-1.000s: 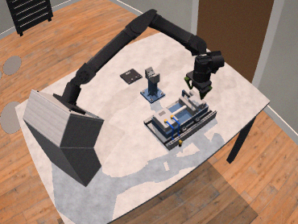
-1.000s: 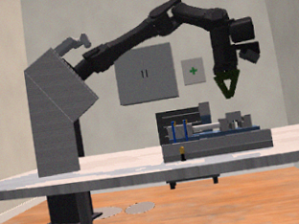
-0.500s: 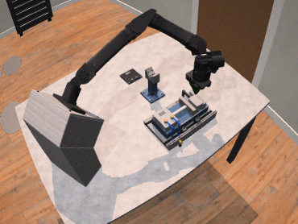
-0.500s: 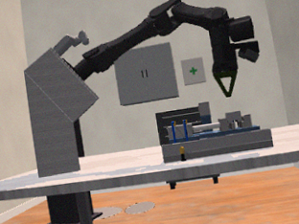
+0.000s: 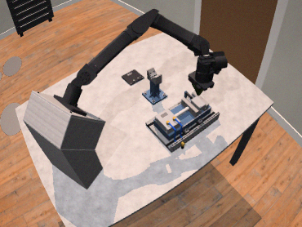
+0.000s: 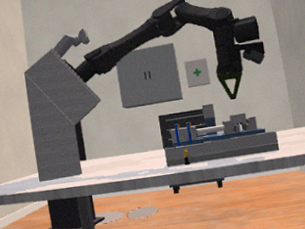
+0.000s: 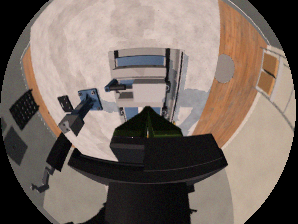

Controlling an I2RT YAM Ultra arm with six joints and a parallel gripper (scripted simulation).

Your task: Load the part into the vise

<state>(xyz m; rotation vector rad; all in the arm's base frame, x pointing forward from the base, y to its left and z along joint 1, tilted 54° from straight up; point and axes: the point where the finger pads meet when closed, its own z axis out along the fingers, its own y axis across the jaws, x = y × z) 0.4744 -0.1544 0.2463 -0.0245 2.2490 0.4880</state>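
Right now the grey part is 70 mm below my hand. From my hand the other things lie so: fixed jaw (30 mm ahead, 30 mm to the left, 90 mm below); moving jaw (30 mm behind, 10 mm to the left, 90 mm below); air cylinder rod (80 mm behind, 90 mm below).
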